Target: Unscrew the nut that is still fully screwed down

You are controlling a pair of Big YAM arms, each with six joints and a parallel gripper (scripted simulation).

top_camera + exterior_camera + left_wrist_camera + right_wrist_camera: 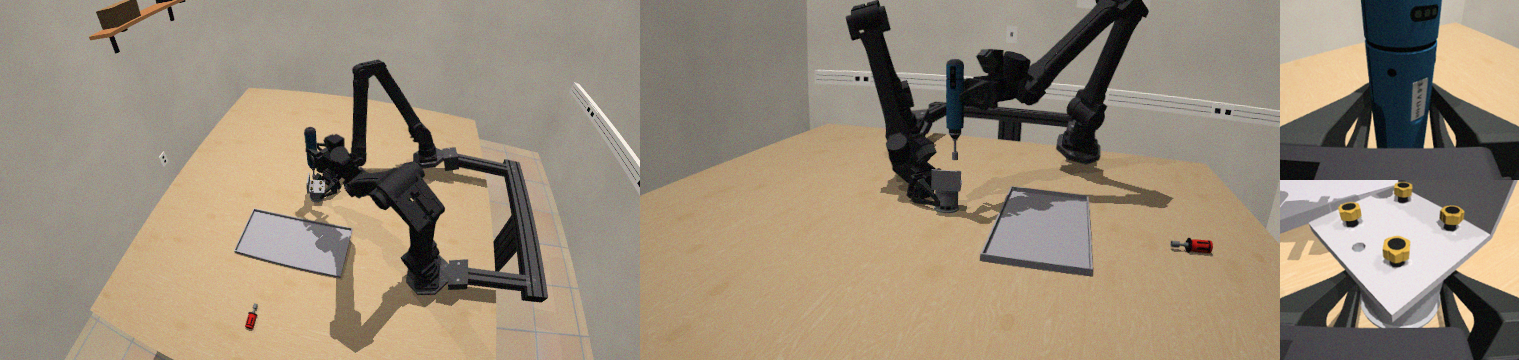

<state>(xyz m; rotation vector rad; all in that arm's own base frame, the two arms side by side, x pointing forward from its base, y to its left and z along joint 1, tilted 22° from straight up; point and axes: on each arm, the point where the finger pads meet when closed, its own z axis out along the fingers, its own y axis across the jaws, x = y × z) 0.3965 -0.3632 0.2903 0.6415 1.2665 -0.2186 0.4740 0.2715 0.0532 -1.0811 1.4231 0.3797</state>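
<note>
My right gripper is now 5 cm below the grey bracket. Also, from my right hand: shallow grey tray: 25 cm to the left, 4 cm ahead, 2 cm below; small red-handled screwdriver: 59 cm to the left, 9 cm ahead, 1 cm below.
</note>
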